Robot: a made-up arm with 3 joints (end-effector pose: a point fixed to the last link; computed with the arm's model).
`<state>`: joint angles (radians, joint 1 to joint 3).
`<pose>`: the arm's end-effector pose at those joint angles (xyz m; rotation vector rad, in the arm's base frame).
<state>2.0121 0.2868 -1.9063</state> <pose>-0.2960 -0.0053 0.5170 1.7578 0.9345 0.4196</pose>
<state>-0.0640 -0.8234 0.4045</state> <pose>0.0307 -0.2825 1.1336 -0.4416 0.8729 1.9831</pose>
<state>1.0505 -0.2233 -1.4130</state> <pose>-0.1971 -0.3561 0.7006 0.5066 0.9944 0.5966</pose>
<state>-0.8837 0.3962 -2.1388</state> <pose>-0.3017 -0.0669 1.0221 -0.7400 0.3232 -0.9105</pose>
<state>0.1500 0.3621 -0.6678</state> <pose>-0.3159 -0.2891 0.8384 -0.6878 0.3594 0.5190</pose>
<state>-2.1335 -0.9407 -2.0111</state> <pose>0.0584 0.4243 0.7988 -1.5937 0.6012 -2.4041</pose>
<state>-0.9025 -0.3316 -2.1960</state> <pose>-0.1436 0.0936 1.1452 -0.8604 0.9380 -1.3245</pose>
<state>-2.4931 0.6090 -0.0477</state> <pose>-0.3180 0.2624 0.9559 2.2798 -0.9602 -0.3064</pose>
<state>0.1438 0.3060 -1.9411</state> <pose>-0.2976 -0.2425 0.8705 0.0558 0.7603 -0.4631</pose>
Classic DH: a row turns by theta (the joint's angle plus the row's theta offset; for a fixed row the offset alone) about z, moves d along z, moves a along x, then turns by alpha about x. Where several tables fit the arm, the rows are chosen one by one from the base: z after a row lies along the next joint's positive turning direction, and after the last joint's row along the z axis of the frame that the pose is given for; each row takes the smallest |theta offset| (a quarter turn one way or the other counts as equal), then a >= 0, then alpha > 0; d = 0 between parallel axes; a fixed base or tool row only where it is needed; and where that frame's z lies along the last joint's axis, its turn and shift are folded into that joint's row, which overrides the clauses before.
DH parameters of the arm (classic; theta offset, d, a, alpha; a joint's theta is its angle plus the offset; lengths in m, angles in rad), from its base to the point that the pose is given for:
base (fixed): 1.5708 0.785 0.008 1.5708
joint 1: -1.5708 0.037 0.013 1.5708
joint 2: -1.5708 0.269 0.251 1.5708
joint 3: 0.2449 0.2474 0.0296 1.0238
tool (fixed): -2.0058 -0.0372 0 0

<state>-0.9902 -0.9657 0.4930</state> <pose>0.0815 0.1072 1.2237 -0.7458 1.8119 1.5511</pose>
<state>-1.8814 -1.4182 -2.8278</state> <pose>0.2255 0.3263 0.9206 0.9211 -0.0984 2.7785</pose>
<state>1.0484 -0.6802 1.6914</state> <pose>0.0166 -0.3916 0.6859 -0.2025 -1.8227 2.1764</pose>
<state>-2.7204 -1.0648 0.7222</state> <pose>0.1194 0.4185 0.6304 -1.0789 2.8632 -0.1885</pose>
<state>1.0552 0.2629 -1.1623</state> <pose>-0.3064 -0.2363 0.6191 0.4768 0.4725 0.4202</pose>
